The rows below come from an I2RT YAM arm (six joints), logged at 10 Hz.
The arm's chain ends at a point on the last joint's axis. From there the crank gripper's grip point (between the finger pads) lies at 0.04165 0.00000 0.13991 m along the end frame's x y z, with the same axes.
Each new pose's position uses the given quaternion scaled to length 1; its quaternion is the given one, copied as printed.
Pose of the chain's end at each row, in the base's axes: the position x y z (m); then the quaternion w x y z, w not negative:
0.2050, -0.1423, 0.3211, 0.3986, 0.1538, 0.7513, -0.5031
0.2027, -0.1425, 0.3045, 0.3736, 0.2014, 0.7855, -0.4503
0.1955, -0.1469, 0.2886, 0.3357, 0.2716, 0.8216, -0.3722
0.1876, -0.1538, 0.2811, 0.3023, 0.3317, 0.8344, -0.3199
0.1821, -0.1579, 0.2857, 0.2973, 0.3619, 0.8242, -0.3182
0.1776, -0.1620, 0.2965, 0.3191, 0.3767, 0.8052, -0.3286
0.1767, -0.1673, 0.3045, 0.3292, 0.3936, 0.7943, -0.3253
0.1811, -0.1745, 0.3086, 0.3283, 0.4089, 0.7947, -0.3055
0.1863, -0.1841, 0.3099, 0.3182, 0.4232, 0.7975, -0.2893
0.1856, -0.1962, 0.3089, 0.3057, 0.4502, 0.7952, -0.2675
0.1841, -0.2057, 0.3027, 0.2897, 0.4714, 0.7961, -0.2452
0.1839, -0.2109, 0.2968, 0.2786, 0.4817, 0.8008, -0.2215
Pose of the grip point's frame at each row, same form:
0.2407, -0.2723, 0.2651, 0.3986, 0.1538, 0.7513, -0.5031
0.2328, -0.2634, 0.2284, 0.3736, 0.2014, 0.7855, -0.4503
0.2183, -0.2498, 0.1876, 0.3357, 0.2716, 0.8216, -0.3722
0.2036, -0.2416, 0.1655, 0.3023, 0.3317, 0.8344, -0.3199
0.1951, -0.2444, 0.1689, 0.2973, 0.3619, 0.8242, -0.3182
0.1935, -0.2531, 0.1836, 0.3191, 0.3767, 0.8052, -0.3286
0.1943, -0.2587, 0.1921, 0.3292, 0.3936, 0.7943, -0.3253
0.2004, -0.2613, 0.1928, 0.3283, 0.4089, 0.7947, -0.3055
0.2047, -0.2659, 0.1904, 0.3182, 0.4232, 0.7975, -0.2893
0.2029, -0.2712, 0.1849, 0.3057, 0.4502, 0.7952, -0.2675
0.2001, -0.2732, 0.1743, 0.2897, 0.4714, 0.7961, -0.2452
0.2006, -0.2711, 0.1649, 0.2786, 0.4817, 0.8008, -0.2215

